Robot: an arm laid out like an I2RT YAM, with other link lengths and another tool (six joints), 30 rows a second.
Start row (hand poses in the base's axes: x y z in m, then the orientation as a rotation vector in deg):
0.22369, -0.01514, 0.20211, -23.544, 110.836, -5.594
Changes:
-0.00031, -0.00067, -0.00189, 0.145, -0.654, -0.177
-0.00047, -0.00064, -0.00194, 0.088, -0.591, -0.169
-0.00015, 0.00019, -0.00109, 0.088, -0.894, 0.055
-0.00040, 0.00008, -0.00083, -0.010, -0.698, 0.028
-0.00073, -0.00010, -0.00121, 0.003, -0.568, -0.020
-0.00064, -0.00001, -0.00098, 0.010, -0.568, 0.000
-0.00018, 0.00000, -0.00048, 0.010, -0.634, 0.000
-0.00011, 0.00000, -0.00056, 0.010, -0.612, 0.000
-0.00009, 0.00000, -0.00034, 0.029, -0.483, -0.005
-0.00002, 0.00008, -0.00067, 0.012, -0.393, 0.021
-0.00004, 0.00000, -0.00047, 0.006, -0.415, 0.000
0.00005, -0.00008, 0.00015, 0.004, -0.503, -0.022
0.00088, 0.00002, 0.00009, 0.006, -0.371, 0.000
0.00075, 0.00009, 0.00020, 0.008, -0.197, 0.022
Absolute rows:
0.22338, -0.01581, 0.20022, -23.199, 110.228, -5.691
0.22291, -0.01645, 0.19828, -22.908, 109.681, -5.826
0.22276, -0.01626, 0.19719, -22.795, 108.787, -5.868
0.22236, -0.01618, 0.19636, -22.745, 108.094, -5.985
0.22163, -0.01628, 0.19515, -22.657, 107.539, -6.098
0.22099, -0.01629, 0.19417, -22.582, 106.979, -6.191
0.22081, -0.01629, 0.19369, -22.499, 106.354, -6.295
0.22070, -0.01629, 0.19313, -22.419, 105.751, -6.395
0.22061, -0.01629, 0.19279, -22.336, 105.276, -6.457
0.22059, -0.01621, 0.19212, -22.300, 104.884, -6.501
0.22055, -0.01621, 0.19165, -22.246, 104.475, -6.568
0.22060, -0.01629, 0.19180, -22.163, 103.984, -6.668
0.22148, -0.01627, 0.19189, -22.114, 103.618, -6.727
0.22223, -0.01618, 0.19209, -22.104, 103.419, -6.739

